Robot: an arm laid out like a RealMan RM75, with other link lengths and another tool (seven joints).
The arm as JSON. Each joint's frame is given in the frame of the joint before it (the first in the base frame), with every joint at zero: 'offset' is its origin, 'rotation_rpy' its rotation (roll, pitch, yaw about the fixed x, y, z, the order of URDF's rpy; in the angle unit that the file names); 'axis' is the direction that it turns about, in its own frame. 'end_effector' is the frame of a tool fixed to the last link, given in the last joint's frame.
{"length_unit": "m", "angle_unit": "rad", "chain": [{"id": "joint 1", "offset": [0.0, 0.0, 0.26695], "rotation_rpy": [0.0, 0.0, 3.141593], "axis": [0.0, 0.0, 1.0]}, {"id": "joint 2", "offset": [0.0, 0.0, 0.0], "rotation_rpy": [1.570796, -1.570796, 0.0], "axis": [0.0, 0.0, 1.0]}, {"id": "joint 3", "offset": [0.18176, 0.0, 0.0], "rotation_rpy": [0.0, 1.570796, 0.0], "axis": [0.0, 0.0, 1.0]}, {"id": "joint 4", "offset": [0.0, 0.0, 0.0], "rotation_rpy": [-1.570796, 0.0, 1.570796], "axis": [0.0, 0.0, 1.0]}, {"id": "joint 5", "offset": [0.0, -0.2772, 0.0], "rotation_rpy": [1.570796, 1.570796, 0.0], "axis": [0.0, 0.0, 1.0]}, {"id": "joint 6", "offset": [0.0, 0.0, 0.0], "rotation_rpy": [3.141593, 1.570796, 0.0], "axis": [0.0, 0.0, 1.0]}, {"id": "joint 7", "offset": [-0.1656, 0.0, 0.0], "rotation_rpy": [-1.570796, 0.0, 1.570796], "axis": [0.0, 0.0, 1.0]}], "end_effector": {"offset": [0.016, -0.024, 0.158], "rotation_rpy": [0.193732, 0.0, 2.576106]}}
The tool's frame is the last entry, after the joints.
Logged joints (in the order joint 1, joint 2, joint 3, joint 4, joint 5, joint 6, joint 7), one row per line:
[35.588, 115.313, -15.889, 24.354, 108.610, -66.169, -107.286]
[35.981, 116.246, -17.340, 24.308, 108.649, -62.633, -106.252]
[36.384, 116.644, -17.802, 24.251, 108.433, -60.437, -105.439]
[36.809, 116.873, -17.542, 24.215, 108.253, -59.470, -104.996]
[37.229, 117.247, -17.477, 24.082, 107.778, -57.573, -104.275]
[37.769, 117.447, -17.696, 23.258, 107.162, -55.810, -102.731]
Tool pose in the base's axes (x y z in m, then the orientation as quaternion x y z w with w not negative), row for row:
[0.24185, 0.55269, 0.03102, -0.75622, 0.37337, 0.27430, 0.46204]
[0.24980, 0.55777, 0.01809, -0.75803, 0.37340, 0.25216, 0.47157]
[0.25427, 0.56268, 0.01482, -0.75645, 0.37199, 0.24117, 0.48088]
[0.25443, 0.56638, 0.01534, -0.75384, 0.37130, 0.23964, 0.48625]
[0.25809, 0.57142, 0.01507, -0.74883, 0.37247, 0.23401, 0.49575]
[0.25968, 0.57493, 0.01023, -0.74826, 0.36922, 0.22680, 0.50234]
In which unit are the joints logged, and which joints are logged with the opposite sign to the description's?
The joints are logged in degrees. Opposite sign: joint 4, joint 5, joint 7.
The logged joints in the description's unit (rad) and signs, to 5 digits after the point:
[0.62113, 2.01259, -0.27732, -0.42506, -1.89560, -1.15487, 1.87249]
[0.62799, 2.02888, -0.30264, -0.42425, -1.89628, -1.09315, 1.85445]
[0.63502, 2.03582, -0.31070, -0.42326, -1.89251, -1.05482, 1.84026]
[0.64244, 2.03982, -0.30617, -0.42263, -1.88937, -1.03795, 1.83253]
[0.64977, 2.04635, -0.30503, -0.42031, -1.88108, -1.00484, 1.81994]
[0.65919, 2.04984, -0.30885, -0.40593, -1.87033, -0.97407, 1.79299]

